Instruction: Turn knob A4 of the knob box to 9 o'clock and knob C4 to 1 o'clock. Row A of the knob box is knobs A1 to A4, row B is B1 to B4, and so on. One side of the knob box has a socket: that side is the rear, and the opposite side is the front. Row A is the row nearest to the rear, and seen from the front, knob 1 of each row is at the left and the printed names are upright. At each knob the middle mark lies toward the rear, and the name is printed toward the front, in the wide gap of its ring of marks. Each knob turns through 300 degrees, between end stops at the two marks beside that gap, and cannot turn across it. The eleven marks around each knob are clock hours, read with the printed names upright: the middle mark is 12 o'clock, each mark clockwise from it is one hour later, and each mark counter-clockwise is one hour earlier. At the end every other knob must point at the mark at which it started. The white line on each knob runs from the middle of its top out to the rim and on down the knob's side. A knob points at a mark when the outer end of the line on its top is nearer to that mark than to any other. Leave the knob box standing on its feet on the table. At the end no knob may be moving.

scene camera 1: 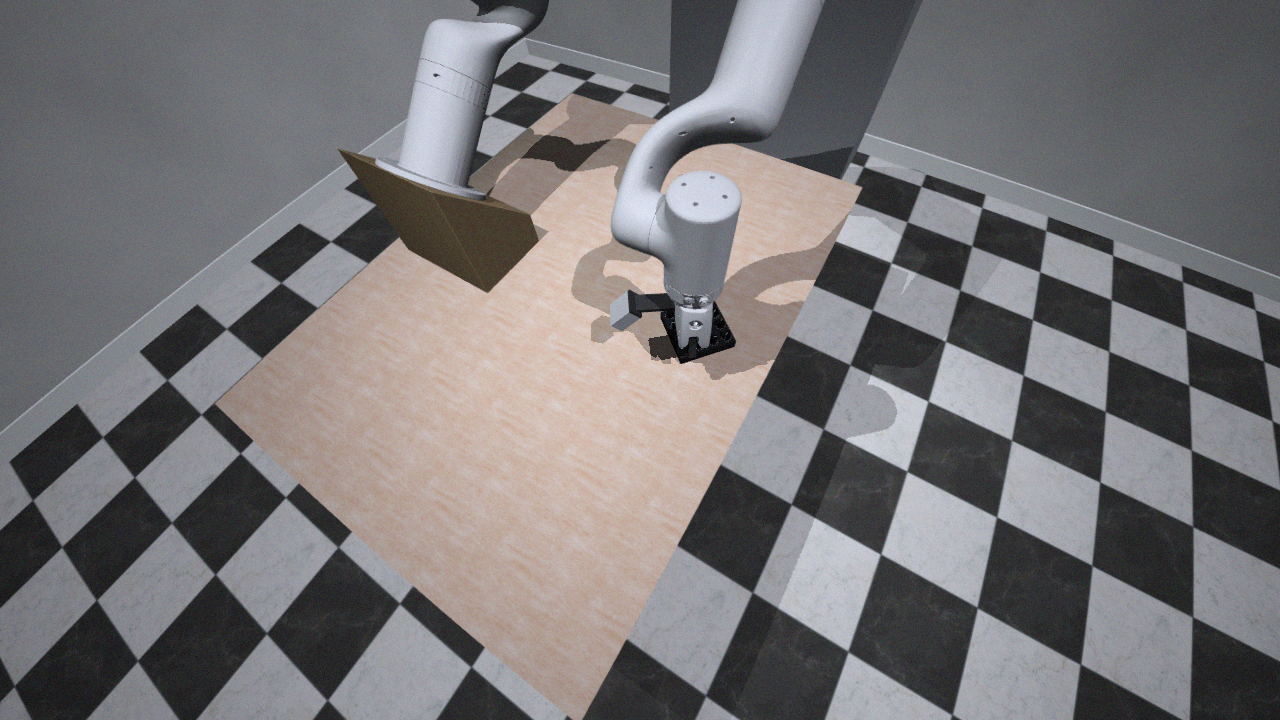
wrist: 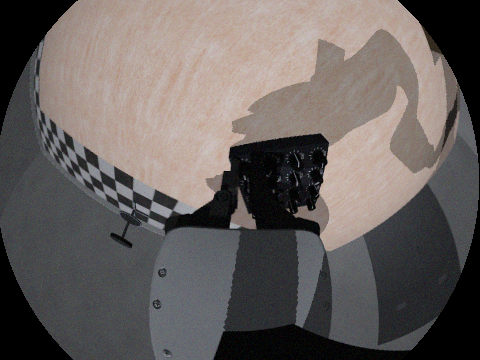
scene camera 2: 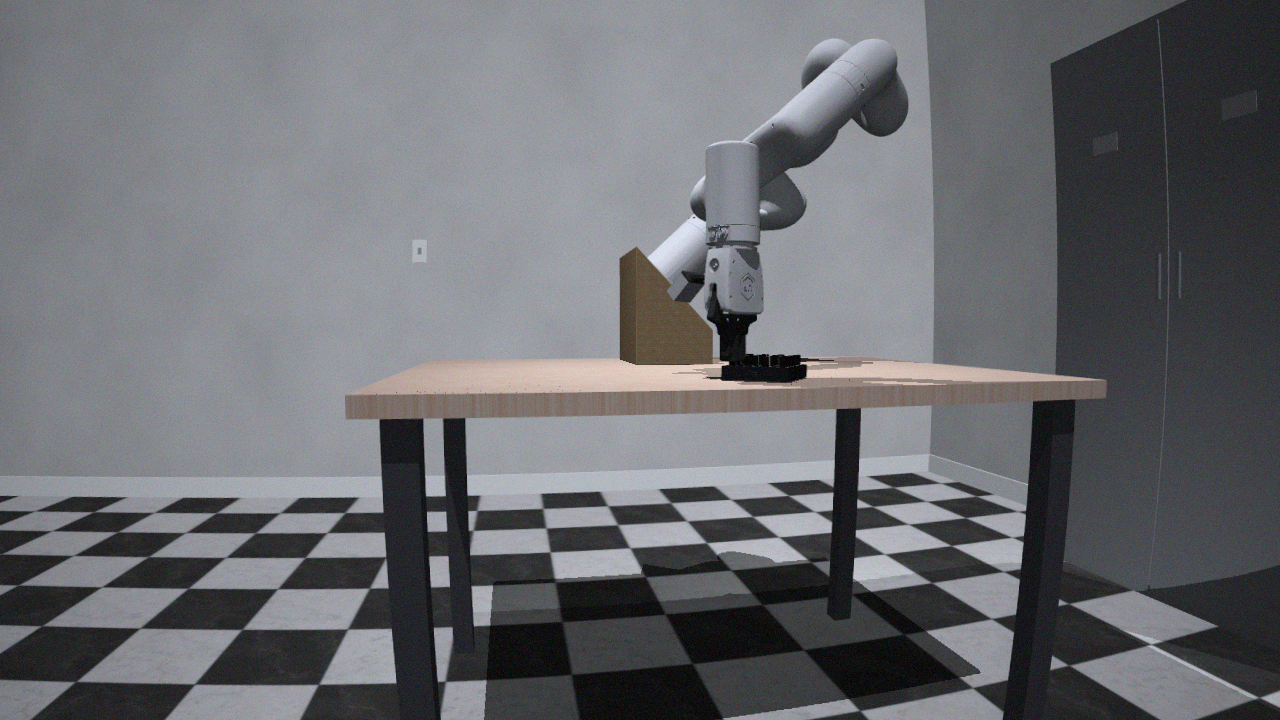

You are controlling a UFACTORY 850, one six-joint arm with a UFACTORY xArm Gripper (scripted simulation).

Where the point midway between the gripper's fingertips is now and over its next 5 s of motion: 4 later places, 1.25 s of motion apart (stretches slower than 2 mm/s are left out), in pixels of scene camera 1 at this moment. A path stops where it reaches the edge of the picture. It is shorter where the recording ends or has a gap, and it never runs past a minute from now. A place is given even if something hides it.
My gripper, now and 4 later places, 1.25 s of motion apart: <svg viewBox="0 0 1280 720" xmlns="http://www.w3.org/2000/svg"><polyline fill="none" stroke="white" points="685,348 686,335 676,309 675,313 675,321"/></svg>
